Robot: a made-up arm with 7 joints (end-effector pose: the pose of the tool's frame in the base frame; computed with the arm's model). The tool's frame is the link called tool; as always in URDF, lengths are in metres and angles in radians. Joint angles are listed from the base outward.
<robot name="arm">
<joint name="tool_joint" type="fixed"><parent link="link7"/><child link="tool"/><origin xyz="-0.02 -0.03 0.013" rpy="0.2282 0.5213 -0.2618"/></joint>
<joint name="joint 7" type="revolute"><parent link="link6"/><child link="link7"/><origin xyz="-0.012 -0.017 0.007"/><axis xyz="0 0 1"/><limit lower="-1.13" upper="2.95"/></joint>
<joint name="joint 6" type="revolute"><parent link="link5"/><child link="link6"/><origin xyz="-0.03 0.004 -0.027"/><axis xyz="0 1 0"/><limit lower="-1.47" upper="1.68"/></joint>
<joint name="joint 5" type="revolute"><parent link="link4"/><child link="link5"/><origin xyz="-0.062 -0.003 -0.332"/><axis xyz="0 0 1"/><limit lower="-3.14" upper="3.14"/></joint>
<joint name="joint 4" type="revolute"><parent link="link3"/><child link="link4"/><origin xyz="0.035 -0.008 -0.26"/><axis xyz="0 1 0"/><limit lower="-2.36" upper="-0.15"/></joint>
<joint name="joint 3" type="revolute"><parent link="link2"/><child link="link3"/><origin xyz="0.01 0.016 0.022"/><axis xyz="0 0 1"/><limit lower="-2.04" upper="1.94"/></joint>
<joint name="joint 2" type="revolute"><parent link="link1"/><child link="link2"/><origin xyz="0.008 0.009 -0.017"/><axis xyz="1 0 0"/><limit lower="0.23" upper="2.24"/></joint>
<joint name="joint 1" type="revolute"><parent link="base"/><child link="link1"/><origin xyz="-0.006 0.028 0.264"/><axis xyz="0 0.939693 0.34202"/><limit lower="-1.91" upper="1.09"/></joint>
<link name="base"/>
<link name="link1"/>
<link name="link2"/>
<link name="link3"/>
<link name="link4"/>
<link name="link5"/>
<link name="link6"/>
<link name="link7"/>
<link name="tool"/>
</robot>
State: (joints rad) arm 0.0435 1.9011 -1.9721 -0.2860 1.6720 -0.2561 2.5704
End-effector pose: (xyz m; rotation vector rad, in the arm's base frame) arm -0.0420 0.5940 0.3991 0.6022 -0.9601 1.6429
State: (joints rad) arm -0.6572 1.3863 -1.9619 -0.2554 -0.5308 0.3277 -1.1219
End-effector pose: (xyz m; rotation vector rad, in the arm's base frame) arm 0.2078 0.5844 0.2329 -0.6575 -1.3614 1.7557
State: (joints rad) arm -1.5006 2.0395 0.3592 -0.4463 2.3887 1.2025 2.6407
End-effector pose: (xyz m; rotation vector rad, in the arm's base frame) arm -0.0965 0.5284 0.6175 -2.7648 0.4683 -0.1642
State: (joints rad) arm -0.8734 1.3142 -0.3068 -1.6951 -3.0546 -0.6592 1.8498
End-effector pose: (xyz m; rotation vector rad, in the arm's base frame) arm 0.4016 0.1208 0.4512 2.8230 -0.3002 -0.9593
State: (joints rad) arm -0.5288 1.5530 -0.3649 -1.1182 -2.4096 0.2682 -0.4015
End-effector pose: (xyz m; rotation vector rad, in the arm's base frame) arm 0.3859 0.3825 0.3809 -1.3883 -0.9748 0.7671
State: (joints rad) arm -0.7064 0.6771 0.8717 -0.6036 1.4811 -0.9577 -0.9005
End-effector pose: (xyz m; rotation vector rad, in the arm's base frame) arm 0.5082 0.4070 0.1209 0.7722 -0.8973 1.9232
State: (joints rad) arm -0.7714 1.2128 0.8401 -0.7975 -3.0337 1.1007 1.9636
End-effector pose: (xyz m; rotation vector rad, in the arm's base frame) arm 0.2705 0.5554 0.4319 -2.6646 0.8827 -0.9972
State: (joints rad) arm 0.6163 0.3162 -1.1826 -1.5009 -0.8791 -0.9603 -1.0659
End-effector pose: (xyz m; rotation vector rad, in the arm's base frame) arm -0.0588 -0.1608 -0.2721 0.6129 -2.4259 -1.3187
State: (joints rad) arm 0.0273 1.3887 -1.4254 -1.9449 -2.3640 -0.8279 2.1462
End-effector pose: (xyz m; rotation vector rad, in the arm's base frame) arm 0.0716 0.1400 -0.1159 0.2609 0.3643 -2.2818
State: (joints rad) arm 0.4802 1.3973 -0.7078 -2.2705 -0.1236 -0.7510 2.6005
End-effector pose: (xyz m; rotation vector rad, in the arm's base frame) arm 0.1244 0.1272 -0.0725 -1.3941 0.4337 -0.0850
